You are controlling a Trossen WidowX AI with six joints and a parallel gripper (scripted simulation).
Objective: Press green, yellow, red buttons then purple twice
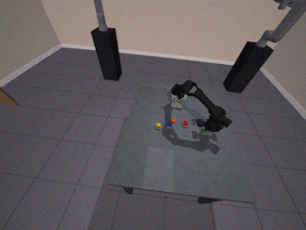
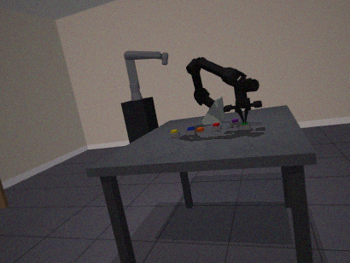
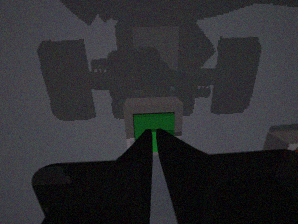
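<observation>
My gripper tip is now 1 cm above the green button. Round my gripper tip: orange block 7 cm behind, 26 cm to the right, 2 cm below; then red button 5 cm behind, 16 cm to the right; then purple button 10 cm behind, 6 cm to the right.
</observation>
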